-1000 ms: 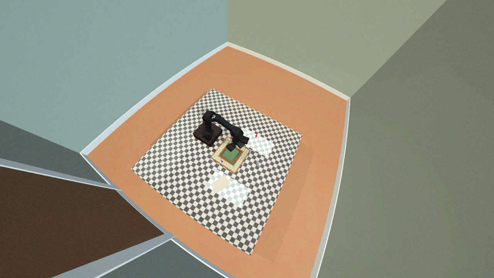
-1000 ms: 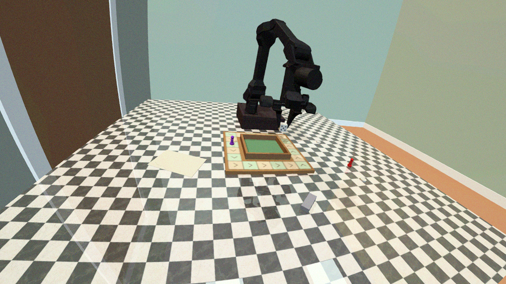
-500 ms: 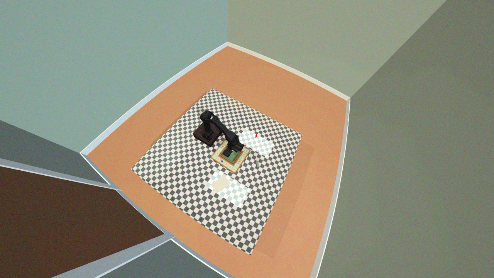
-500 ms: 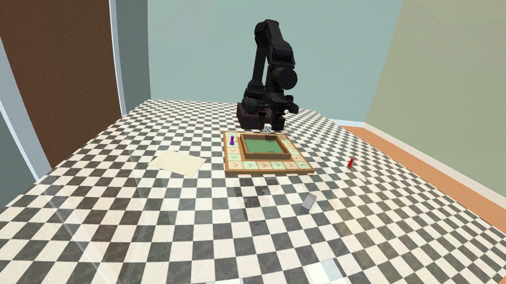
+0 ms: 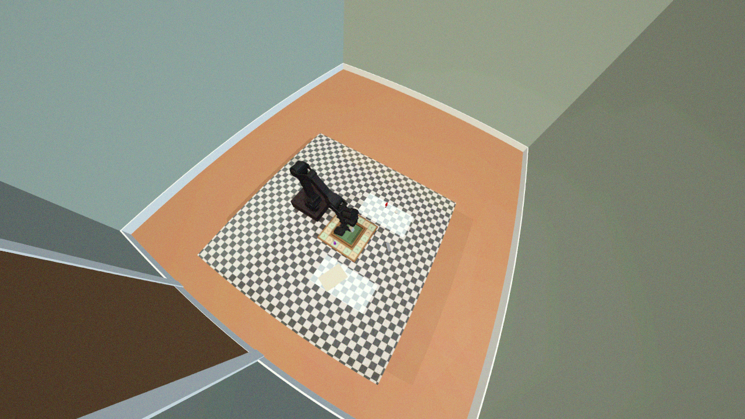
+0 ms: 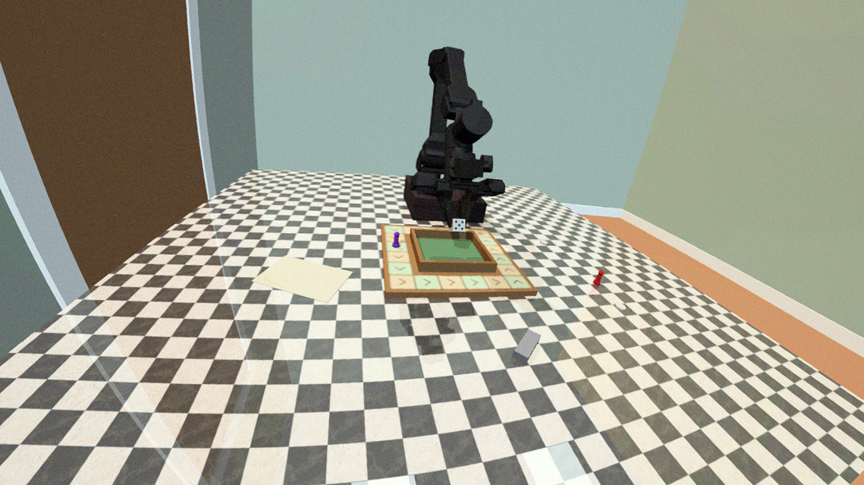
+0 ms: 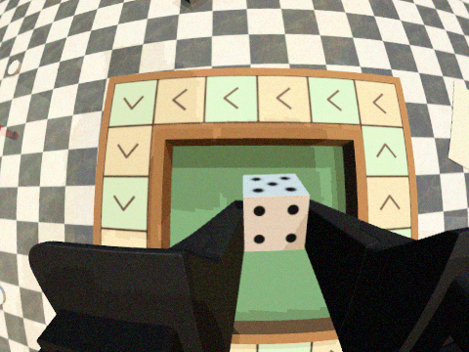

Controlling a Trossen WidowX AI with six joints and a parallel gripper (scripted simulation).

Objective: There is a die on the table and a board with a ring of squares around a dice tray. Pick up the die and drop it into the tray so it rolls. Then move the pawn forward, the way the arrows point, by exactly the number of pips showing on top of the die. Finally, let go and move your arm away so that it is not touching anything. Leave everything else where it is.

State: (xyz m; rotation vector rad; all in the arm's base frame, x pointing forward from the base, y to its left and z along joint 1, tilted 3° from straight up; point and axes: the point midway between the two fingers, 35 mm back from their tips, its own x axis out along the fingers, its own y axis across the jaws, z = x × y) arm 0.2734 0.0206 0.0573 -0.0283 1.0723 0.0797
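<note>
Right now my gripper tip is 4 cm past the purple pawn, 12 cm to the left of it and 5 cm above it. The rest, counted from my gripper tip: green tray 2 cm behind, 8 cm below; white die right at my gripper tip; grey block 25 cm ahead, 7 cm to the left, 8 cm below.
</note>
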